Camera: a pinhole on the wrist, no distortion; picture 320 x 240 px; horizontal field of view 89.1 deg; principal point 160.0 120.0 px. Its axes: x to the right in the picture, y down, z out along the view. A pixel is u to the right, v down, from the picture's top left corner.
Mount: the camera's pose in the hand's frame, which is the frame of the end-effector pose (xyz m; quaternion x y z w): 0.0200 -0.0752 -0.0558 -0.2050 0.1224 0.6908 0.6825
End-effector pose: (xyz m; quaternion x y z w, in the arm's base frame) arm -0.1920 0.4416 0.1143 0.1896 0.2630 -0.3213 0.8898
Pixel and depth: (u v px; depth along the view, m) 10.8 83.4 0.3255
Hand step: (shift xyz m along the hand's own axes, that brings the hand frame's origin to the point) 0.0503 -0.1930 0.3753
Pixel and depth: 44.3 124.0 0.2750
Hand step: -0.0217 -0.1268 0.2752
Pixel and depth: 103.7 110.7 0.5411
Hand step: -0.0150 0.0016 0.5114
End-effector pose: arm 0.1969 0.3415 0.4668 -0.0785 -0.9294 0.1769 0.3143
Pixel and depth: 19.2 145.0 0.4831
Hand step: -0.1165 -0.2348 0.5524
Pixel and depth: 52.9 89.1 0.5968
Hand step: 0.0572 -0.1540 0.6626
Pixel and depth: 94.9 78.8 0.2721
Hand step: 0.0552 -0.0477 0.2420
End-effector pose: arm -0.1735 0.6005 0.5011 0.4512 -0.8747 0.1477 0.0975
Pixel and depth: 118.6 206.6 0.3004
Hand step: -0.1750 -0.0148 0.2271
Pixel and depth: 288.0 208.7 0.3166
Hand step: -0.1845 0.2829 0.0933
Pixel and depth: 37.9 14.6 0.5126
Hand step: 0.2846 -0.1761 0.6086
